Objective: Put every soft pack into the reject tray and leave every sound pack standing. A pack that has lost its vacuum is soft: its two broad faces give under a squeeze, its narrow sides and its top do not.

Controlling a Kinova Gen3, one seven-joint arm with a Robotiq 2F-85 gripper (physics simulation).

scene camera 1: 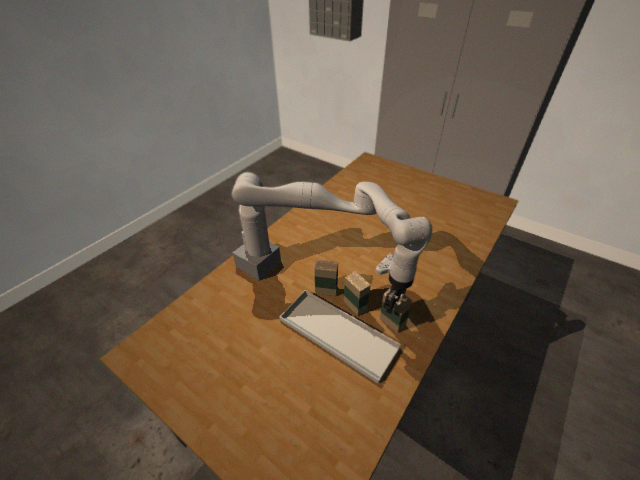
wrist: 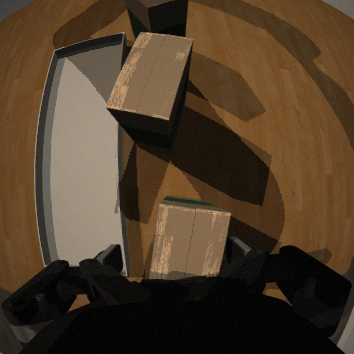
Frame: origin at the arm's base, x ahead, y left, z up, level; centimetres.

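Where they show: gripper, fingertip midpoint: (scene camera 1: 395, 303) (wrist: 173, 253); arm's base at its link origin: (scene camera 1: 258, 249).
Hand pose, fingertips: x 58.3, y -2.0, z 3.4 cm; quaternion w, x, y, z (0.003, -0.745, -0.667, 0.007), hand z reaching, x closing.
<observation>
Each offset is from my fingertips to the top centre of the thing. Level surfaces: height alone.
Three tan cartons with green bands stand upright in a row. The nearest pack {dx +0.2, dy +0.8, dz +2.4 cm} (scene camera 1: 395, 321) (wrist: 187, 245) is at the right end of the row. My gripper (scene camera 1: 395, 305) (wrist: 173, 253) is open, low over this pack, with one fingertip beyond each long side of its top and a visible gap on both sides. The middle pack {dx -14.3, dy +0.9, dz +2.4 cm} (scene camera 1: 356, 295) (wrist: 150, 75) stands at an angle to it. The far pack {dx -27.4, dy +2.3, dz +2.4 cm} (scene camera 1: 326, 279) (wrist: 162, 17) is partly cut off in the wrist view. The shallow white reject tray {dx -14.7, dy -12.8, dz -9.5 cm} (scene camera 1: 346, 335) (wrist: 80, 150) is empty. Softness cannot be told by sight.
The wooden table {dz -11.7 cm} (scene camera 1: 222, 361) (wrist: 310, 150) carries everything. The tray's long wall runs close beside the row of packs. The robot's grey base block (scene camera 1: 256, 260) stands beyond the far pack. The table's right edge lies near the nearest pack.
</observation>
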